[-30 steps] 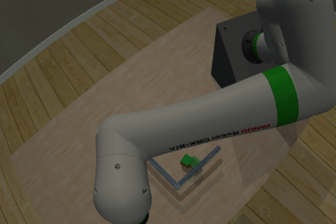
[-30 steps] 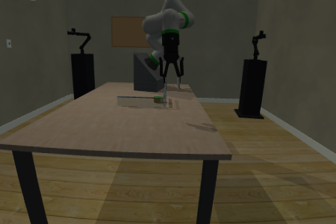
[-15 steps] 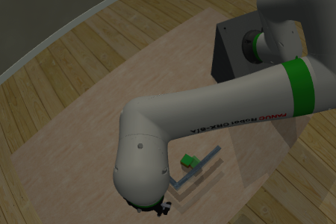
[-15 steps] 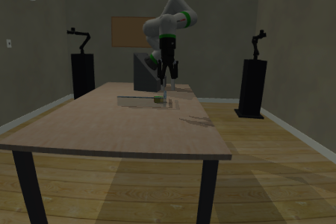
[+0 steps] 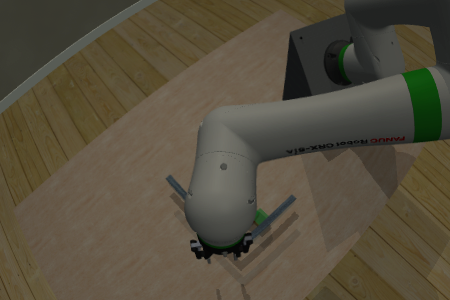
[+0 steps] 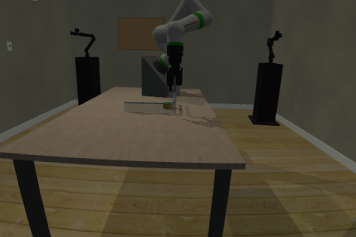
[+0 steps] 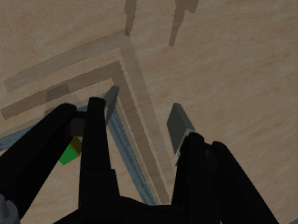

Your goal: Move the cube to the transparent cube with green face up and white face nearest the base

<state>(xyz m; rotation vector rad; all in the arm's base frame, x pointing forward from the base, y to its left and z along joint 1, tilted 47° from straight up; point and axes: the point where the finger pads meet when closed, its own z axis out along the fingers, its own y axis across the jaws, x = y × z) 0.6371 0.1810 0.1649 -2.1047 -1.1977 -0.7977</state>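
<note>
Right now the wall is 16 cm behind my hand, 2 cm to the right of it and 10 cm below it. Also, from my hand: transparent cube: 16 cm behind, 5 cm to the right, 12 cm below.
</note>
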